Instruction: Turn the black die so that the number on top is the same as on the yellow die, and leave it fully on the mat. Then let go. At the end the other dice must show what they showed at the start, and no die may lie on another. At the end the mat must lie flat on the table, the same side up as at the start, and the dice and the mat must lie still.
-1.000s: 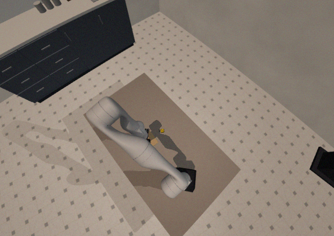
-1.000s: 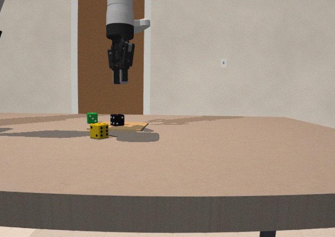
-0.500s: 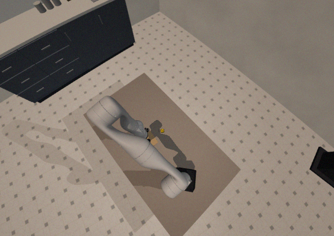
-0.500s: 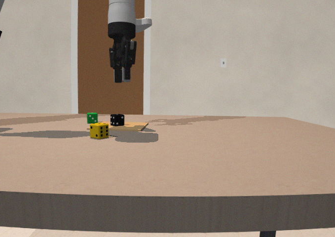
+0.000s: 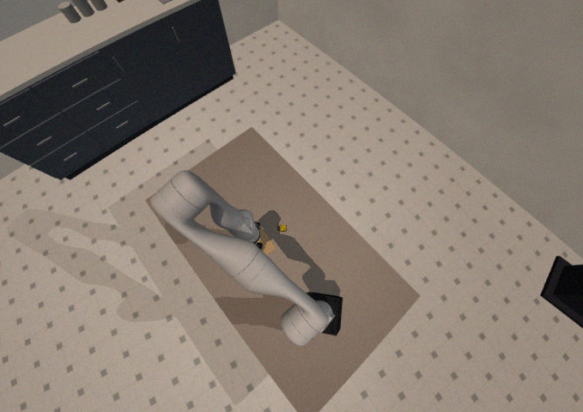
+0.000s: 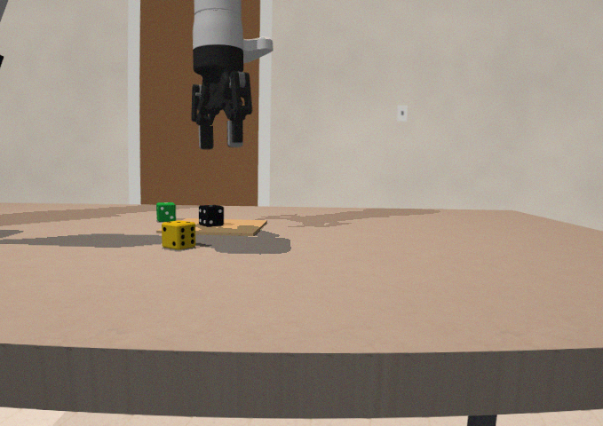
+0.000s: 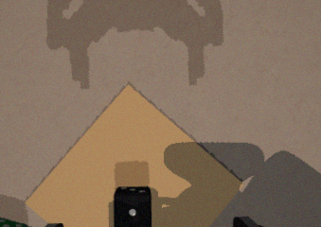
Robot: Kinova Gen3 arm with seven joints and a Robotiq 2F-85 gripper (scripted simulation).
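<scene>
Right now my hand is 10 mm past the black die and 110 mm above it. From my hand the other things lie so: green die (100 mm behind, 90 mm to the left, 110 mm below); then yellow die (40 mm behind, 150 mm to the right, 110 mm below); then mat (10 mm behind, 10 mm to the left, 130 mm below).
</scene>
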